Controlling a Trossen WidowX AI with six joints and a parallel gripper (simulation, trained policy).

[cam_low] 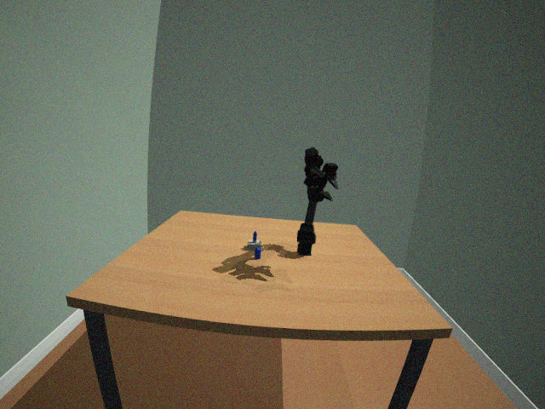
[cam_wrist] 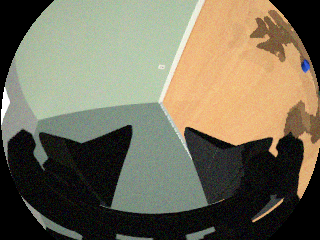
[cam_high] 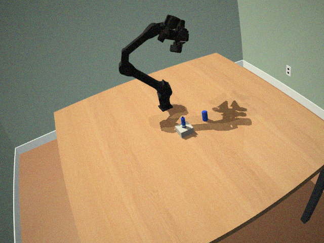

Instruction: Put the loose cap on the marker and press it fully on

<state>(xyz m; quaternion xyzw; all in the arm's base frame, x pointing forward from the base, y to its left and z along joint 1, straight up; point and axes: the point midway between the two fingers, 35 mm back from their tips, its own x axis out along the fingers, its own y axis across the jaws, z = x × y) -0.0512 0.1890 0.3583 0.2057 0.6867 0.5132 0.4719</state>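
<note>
My gripper tip is now 32 cm above the blue cap, 30 cm short of it and 10 cm to the left of it. Also, from my gripper tip: blue marker (32 cm ahead, 27 cm below, 23 cm to the right).
</note>
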